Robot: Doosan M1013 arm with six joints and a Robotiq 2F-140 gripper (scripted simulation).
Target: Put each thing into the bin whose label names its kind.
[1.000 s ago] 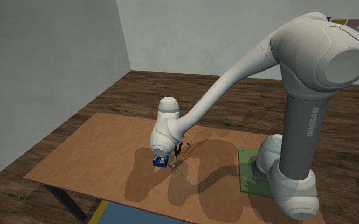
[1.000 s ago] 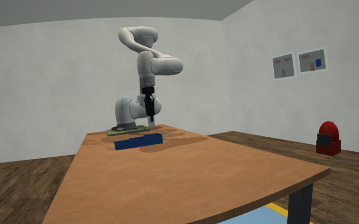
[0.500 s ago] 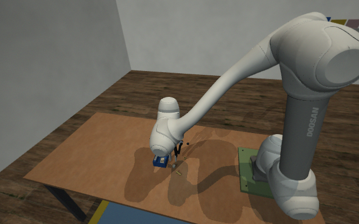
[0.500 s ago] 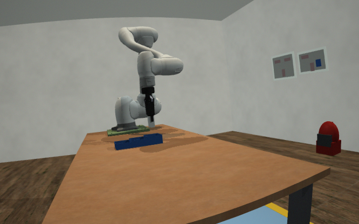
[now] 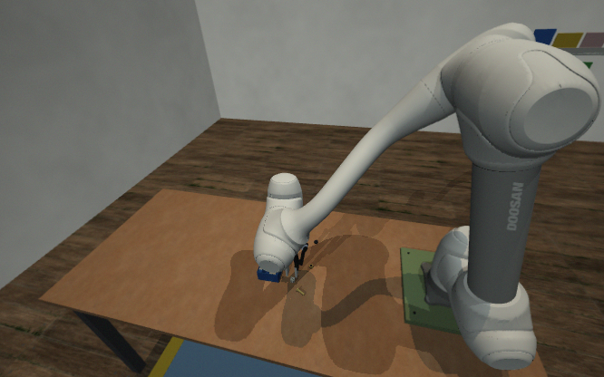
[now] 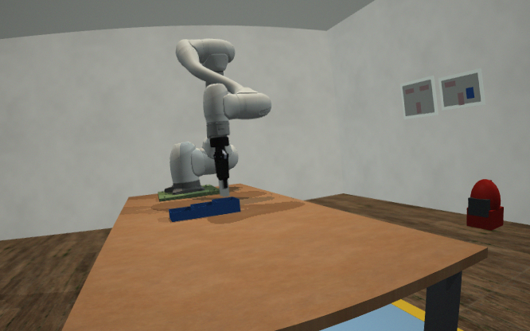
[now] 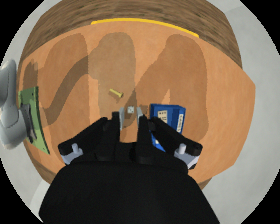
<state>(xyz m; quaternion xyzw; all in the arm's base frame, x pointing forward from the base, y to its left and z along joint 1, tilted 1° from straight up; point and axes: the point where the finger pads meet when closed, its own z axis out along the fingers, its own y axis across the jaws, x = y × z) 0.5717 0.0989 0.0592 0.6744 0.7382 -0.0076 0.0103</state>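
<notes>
The white flat part is 90 mm ahead of my hand, 20 mm to the right of it and 70 mm below it. Also, from my hand: brass bolt 40 mm behind, 40 mm to the left, 70 mm below; long blue bin 100 mm ahead, 100 mm to the right, 60 mm below; brass nut 50 mm behind, 80 mm to the right, 70 mm below.
</notes>
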